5 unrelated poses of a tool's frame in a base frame.
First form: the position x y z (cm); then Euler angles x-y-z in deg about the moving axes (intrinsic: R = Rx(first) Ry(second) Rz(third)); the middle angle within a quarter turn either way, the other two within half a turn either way.
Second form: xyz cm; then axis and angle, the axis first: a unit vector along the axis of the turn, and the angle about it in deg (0 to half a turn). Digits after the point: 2 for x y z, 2 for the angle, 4 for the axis.
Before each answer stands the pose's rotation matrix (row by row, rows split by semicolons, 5 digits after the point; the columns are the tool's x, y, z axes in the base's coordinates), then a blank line. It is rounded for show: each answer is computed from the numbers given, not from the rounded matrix.
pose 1, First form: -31.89, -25.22, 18.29, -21.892, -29.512, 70.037
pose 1, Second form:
0.29712 -0.81796 -0.49261; 0.93484 0.14416 0.32448; -0.19440 -0.55692 0.80750

-31.89, -25.22, 18.29, -0.4441, -0.1503, 0.8833, 82.85
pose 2, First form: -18.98, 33.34, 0.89, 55.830, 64.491, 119.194
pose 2, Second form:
-0.21006 -0.37595 0.90252; 0.12608 -0.92582 -0.35631; 0.96953 0.03894 0.24188

-18.98, 33.34, 0.89, 0.6152, -0.1043, 0.7814, 161.26
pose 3, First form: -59.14, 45.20, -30.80, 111.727, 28.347, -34.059
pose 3, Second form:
0.72912 0.49289 0.47481; 0.57274 -0.05966 -0.81757; -0.37464 0.86804 -0.32580

-59.14, 45.20, -30.80, 0.8922, 0.4496, 0.0423, 109.16
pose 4, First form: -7.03, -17.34, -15.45, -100.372, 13.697, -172.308
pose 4, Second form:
-0.96282 0.13004 0.23679; 0.25492 0.14724 0.95569; 0.08941 0.98051 -0.17492

-7.03, -17.34, -15.45, 0.1275, 0.7567, 0.6412, 174.41
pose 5, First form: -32.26, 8.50, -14.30, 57.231, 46.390, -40.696
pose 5, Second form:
0.52295 0.44975 0.72405; 0.10868 0.80735 -0.57998; -0.84541 0.38199 0.37333

-32.26, 8.50, -14.30, 0.5138, 0.8383, -0.1822, 69.40
